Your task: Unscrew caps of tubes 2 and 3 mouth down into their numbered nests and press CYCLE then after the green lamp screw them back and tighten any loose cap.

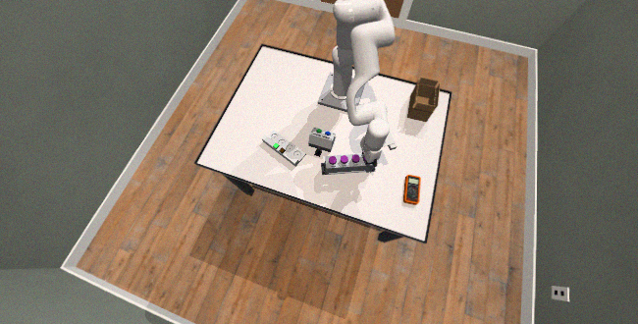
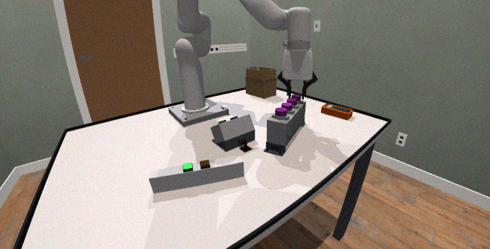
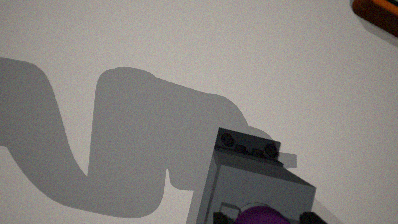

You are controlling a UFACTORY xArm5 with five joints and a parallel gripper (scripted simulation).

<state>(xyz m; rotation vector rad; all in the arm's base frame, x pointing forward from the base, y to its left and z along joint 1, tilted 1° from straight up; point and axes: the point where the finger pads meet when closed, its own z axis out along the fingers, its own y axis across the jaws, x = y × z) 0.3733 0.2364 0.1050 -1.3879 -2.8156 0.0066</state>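
My hand is 5 cm to the left of the purple cap, 2 cm short of it and 2 cm above it. Also, from my hand: key housing (24 cm to the right, 8 cm below, 6 cm behind); then blue key (21 cm to the right, 8 cm behind, 6 cm below); then grey decapping station (13 cm below, 7 cm to the right, 3 cm ahead).
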